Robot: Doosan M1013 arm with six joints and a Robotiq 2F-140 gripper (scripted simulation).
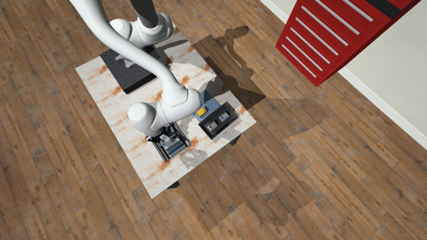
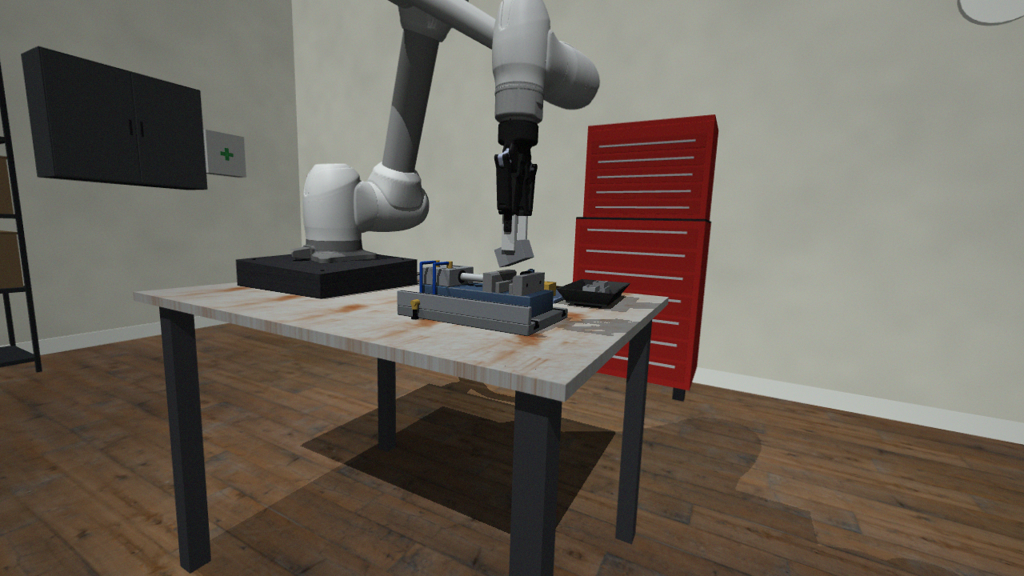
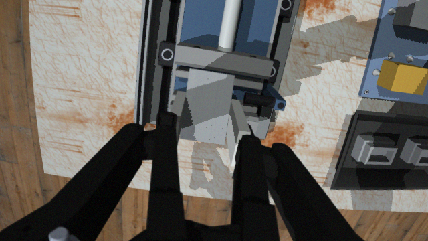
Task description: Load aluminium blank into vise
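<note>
My gripper is now 8 cm above the work stop, 6 cm to the right of it and 1 cm past it. Round my hand: aluminium blank 4 cm below; then moving jaw 10 cm below, 4 cm behind, 1 cm to the left; then piston rod 10 cm below, 9 cm behind.
</note>
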